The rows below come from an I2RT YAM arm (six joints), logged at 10 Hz.
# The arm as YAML. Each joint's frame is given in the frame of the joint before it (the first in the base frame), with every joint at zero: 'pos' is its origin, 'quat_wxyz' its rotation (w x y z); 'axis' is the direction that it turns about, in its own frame. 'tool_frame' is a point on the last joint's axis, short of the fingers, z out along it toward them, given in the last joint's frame.
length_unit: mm
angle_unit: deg
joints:
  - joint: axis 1
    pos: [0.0, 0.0, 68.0]
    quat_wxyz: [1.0, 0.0, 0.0, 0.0]
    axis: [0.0, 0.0, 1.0]
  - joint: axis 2
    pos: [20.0, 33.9, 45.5]
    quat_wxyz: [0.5, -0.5, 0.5, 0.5]
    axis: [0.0, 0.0, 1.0]
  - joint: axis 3
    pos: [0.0, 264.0, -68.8]
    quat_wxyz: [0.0, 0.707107, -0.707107, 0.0]
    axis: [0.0, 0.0, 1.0]
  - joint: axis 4
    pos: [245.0, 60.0, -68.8]
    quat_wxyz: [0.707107, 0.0, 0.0, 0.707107]
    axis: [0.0, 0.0, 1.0]
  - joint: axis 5
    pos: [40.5, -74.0, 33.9]
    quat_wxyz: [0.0, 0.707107, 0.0, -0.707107]
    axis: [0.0, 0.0, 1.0]
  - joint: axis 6
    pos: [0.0, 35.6, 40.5]
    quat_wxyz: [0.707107, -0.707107, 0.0, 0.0]
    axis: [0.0, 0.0, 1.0]
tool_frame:
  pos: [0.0, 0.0, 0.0]
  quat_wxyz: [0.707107, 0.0, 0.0, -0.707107]
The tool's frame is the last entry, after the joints.
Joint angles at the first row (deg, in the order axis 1, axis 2, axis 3, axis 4, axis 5, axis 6):
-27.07, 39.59, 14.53, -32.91, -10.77, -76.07
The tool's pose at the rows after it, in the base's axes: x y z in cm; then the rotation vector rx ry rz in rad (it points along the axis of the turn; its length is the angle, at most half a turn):
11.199 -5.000 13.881 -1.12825 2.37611 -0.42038
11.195 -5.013 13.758 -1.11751 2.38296 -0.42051
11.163 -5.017 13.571 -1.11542 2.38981 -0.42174
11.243 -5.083 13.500 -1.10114 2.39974 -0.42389
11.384 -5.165 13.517 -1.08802 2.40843 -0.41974
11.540 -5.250 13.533 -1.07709 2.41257 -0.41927
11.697 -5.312 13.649 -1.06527 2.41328 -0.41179
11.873 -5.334 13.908 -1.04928 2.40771 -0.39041
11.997 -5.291 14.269 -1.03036 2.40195 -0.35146
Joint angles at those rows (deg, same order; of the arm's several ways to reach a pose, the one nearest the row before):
-27.07, 40.53, 14.63, -32.87, -10.42, -74.95
-27.07, 40.67, 14.38, -32.50, -10.21, -74.46
-27.07, 40.84, 14.03, -32.15, -9.92, -74.35
-27.07, 41.38, 13.97, -31.58, -9.54, -73.71
-27.07, 42.19, 14.21, -31.17, -9.41, -73.09
-27.07, 42.93, 14.39, -30.55, -9.32, -72.60
-27.07, 43.53, 14.78, -30.32, -9.59, -72.05
-27.07, 44.00, 15.47, -30.55, -10.57, -71.23
-27.07, 44.28, 16.43, -31.62, -12.14, -70.18

